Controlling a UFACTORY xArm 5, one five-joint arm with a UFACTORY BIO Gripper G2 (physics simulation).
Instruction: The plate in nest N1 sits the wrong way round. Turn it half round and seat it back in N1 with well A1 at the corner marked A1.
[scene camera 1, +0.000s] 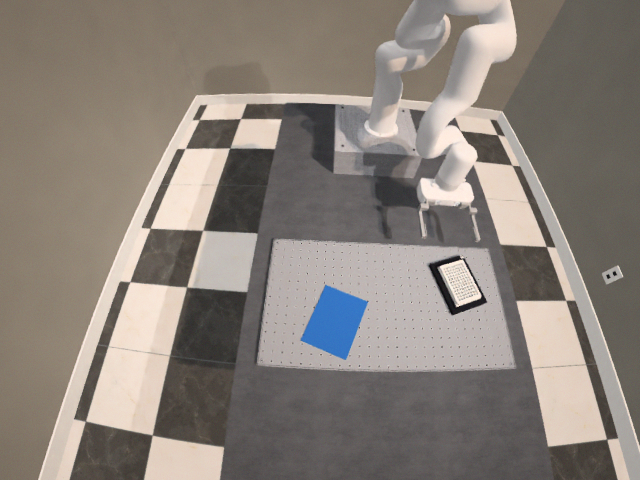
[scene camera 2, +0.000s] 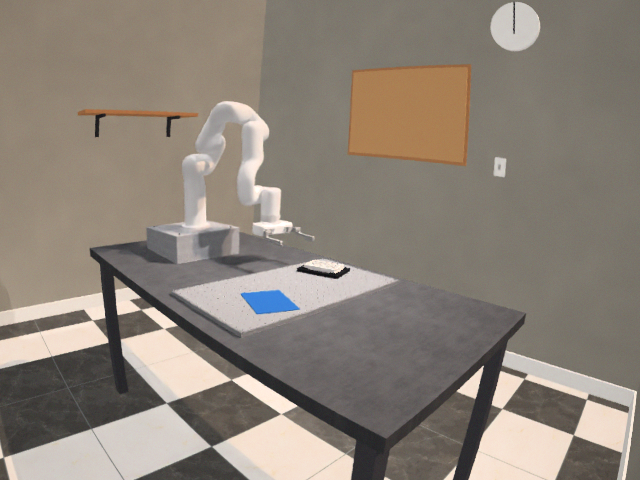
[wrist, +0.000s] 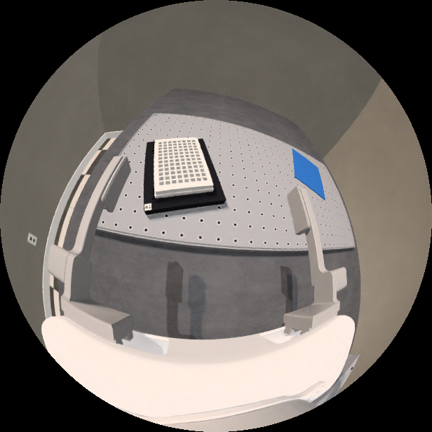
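Note:
A white plate (scene camera 1: 460, 282) (scene camera 2: 325, 266) (wrist: 181, 162) with a grid of wells lies in the black nest (scene camera 1: 469, 308) (scene camera 2: 336, 274) (wrist: 185, 205). The A1 label (wrist: 148, 206) is on the nest's near left corner in the wrist view. The plate's own well lettering is too small to read. My gripper (scene camera 1: 450, 238) (scene camera 2: 297, 241) (wrist: 209, 192) is open and empty, its fingers wide apart. It hangs above the table on the robot-base side of the nest, apart from the plate.
The nest stands on a grey perforated board (scene camera 1: 398, 330) (scene camera 2: 217, 294) (wrist: 255, 215), near one end. A flat blue rectangle (scene camera 1: 334, 322) (scene camera 2: 270, 301) (wrist: 309, 174) lies towards the board's other end. The arm's base block (scene camera 1: 351, 161) (scene camera 2: 206, 245) stands behind the board on the dark table (scene camera 1: 387, 423) (scene camera 2: 361, 356).

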